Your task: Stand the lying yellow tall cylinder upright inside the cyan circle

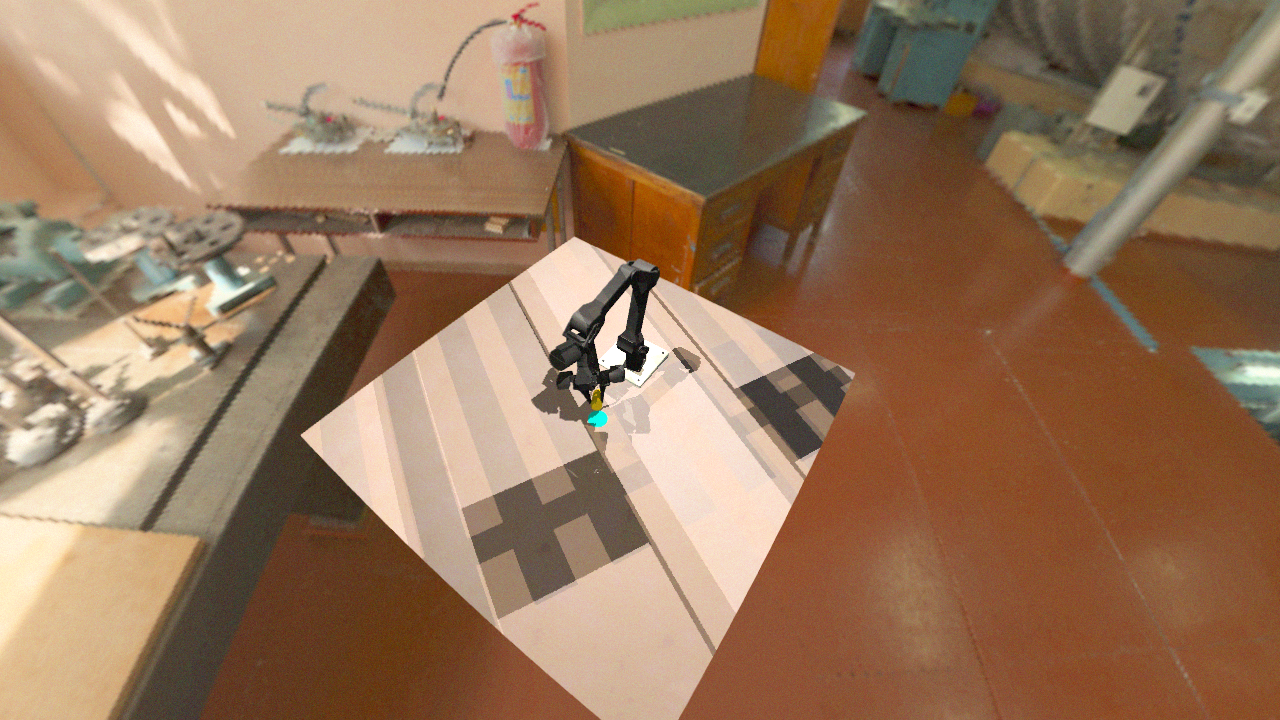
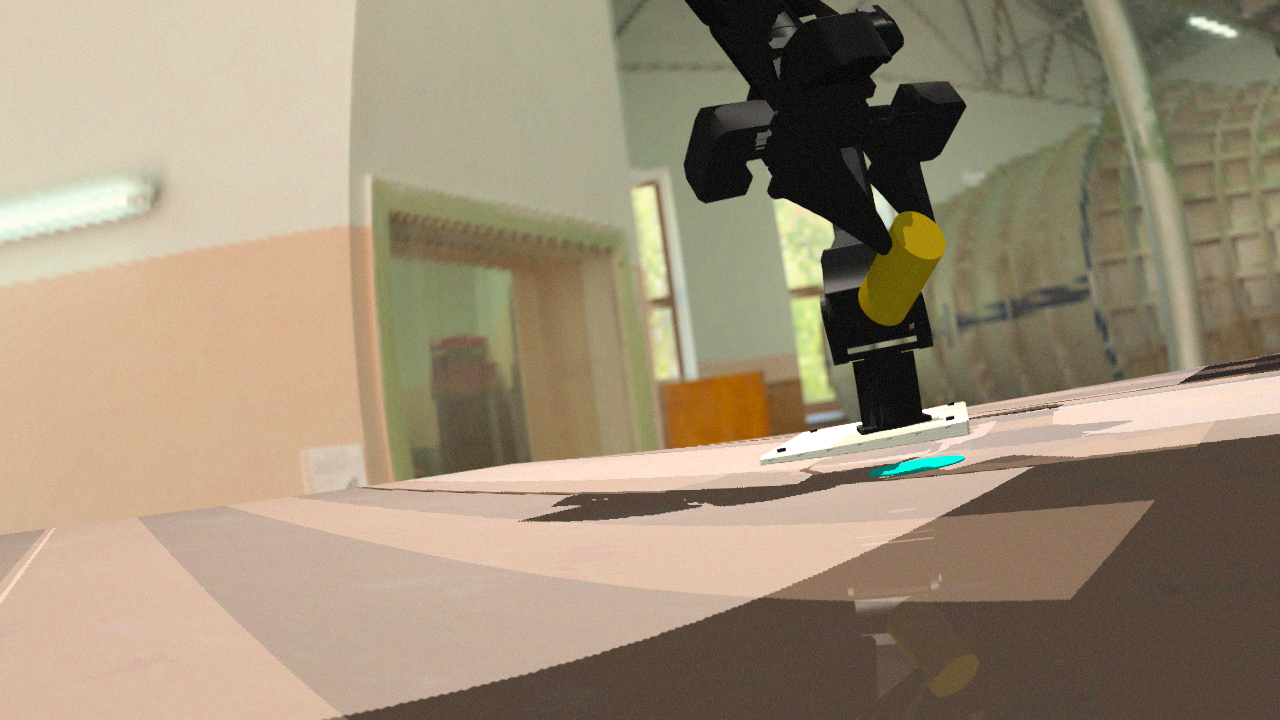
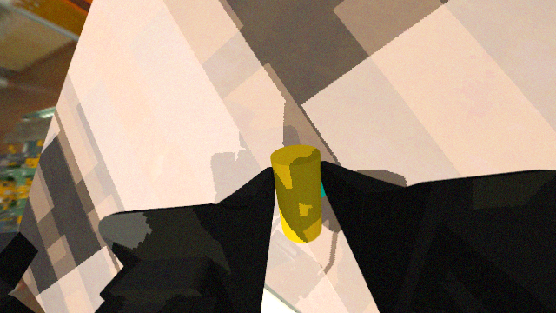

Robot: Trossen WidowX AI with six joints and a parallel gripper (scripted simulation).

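The cyan circle lies 12 cm below my gripper tip, 2 cm behind it and 1 cm to the right of it. Also, from my gripper tip: yellow cylinder (2 cm behind, 1 cm to the right, 1 cm below).
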